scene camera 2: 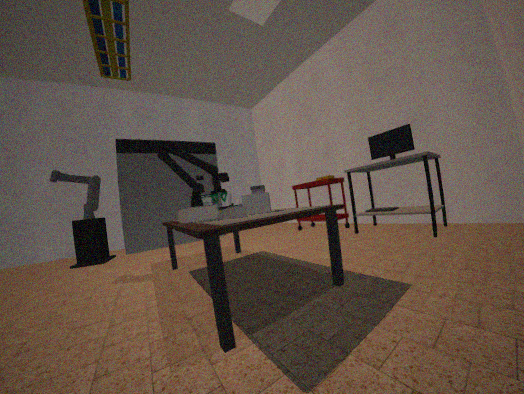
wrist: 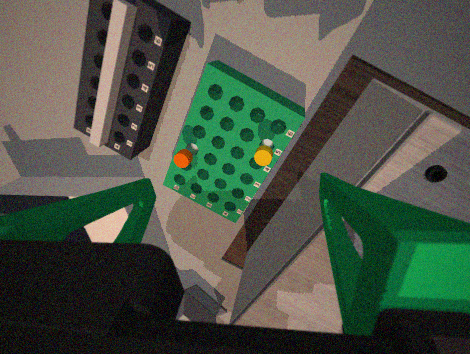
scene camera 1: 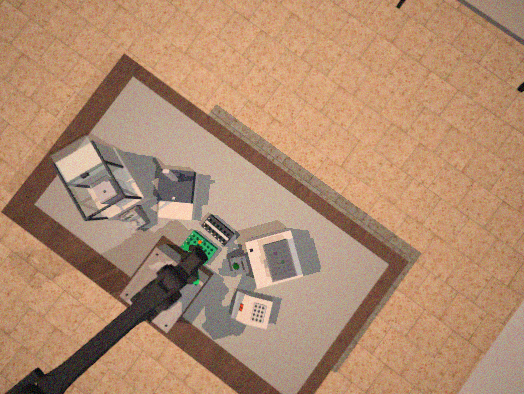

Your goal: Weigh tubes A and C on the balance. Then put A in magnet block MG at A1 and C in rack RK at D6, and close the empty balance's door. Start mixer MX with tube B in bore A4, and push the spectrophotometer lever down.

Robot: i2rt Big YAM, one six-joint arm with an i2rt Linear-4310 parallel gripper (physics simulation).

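Frame: origin at the arm's base, x ahead, y left, z up, level; millimetres.
Seen in the pictures: gripper, fingertip midpoint: (scene camera 2: 220, 202) (wrist: 231, 185); arm's base, origin of the base link: (scene camera 2: 197, 206).
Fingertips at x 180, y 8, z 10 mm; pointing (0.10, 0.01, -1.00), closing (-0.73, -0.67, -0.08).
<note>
Offsets run from my fingertips to a thing's top centre. "spot": to the spot under its first point.
The green rack {dx +10, dy +34, dz -81 mm} (scene camera 1: 189, 243) (wrist: 227, 132) holds an orange-capped tube {dx +36, dy +48, dz -56 mm} (scene camera 1: 200, 242) (wrist: 182, 159) on its D side, near row 3, and a yellow-capped tube {dx -13, dy +0, dz -56 mm} (wrist: 263, 157) on its A side, near row 5. Both stand upright; their letters are not readable. My gripper (scene camera 2: 218, 197) (wrist: 231, 185) is open and empty above the rack. The black block with a white bar {dx +118, dy +38, dz -63 mm} (scene camera 1: 218, 229) (wrist: 111, 75), apparently the magnet block, stands beside the rack. The glass-walled balance {spot: dx -88, dy +430, dz +30 mm} (scene camera 1: 104, 191) is at the far left in scene camera 1; its door state is unclear. Any tube in the mixer is unclear.
A dark-topped device with a white front {spot: dx +44, dy +214, dz -66 mm} (scene camera 1: 175, 210) stands between balance and block. A large white device with a dark panel {dx +186, dy -175, dz +79 mm} (scene camera 1: 280, 260), a small grey unit with a green spot {dx +86, dy -125, dz -36 mm} (scene camera 1: 236, 266) and a keypad box {dx +13, dy -299, dz -41 mm} (scene camera 1: 255, 310) stand right of the rack. A raised grey plate (scene camera 1: 145, 272) adjoins the rack.
</note>
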